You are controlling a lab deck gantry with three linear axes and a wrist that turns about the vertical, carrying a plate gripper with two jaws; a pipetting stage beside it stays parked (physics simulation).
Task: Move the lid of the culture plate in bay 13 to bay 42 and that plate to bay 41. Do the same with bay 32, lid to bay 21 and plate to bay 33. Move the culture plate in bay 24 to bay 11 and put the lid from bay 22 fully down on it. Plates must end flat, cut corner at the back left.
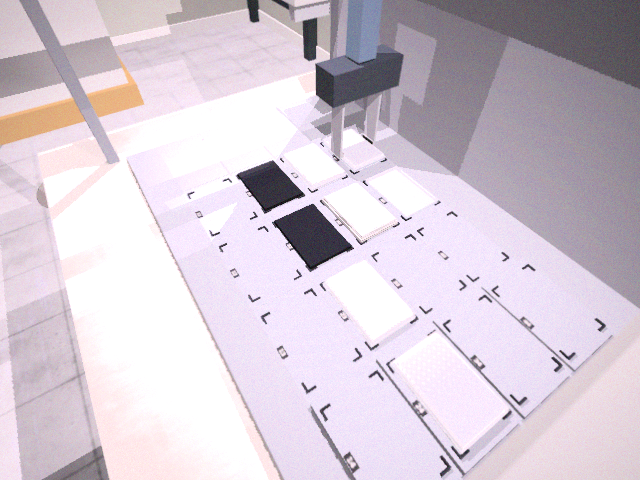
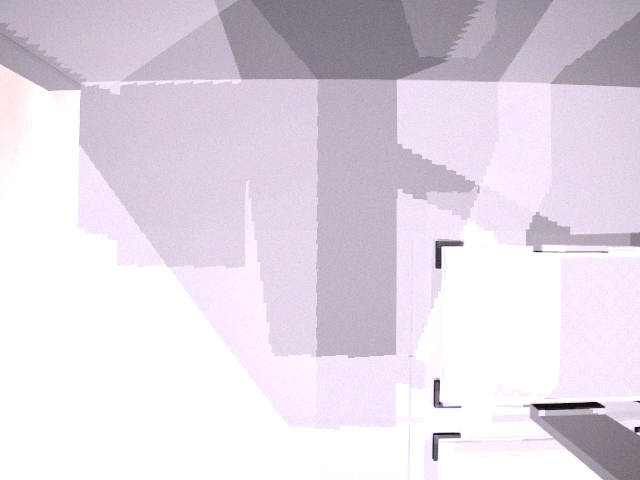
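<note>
My gripper is low around the culture plate in bay 41, one jaw at each long edge. Its pads appear to touch the edges, so it looks shut on the plate. The plate looks flat, inside the corner marks; its cut corner is hard to make out. A pale lid lies in bay 42. Bay 32 holds a pale, layered, lidded plate. Dark flat pieces lie in bay 21 and in bay 22. The textured plate is in bay 24.
A white piece lies in bay 31, beside the near jaw. Another white plate-shaped piece is in bay 23. A grey post rises at the deck's left corner. A grey wall borders the deck's right side.
</note>
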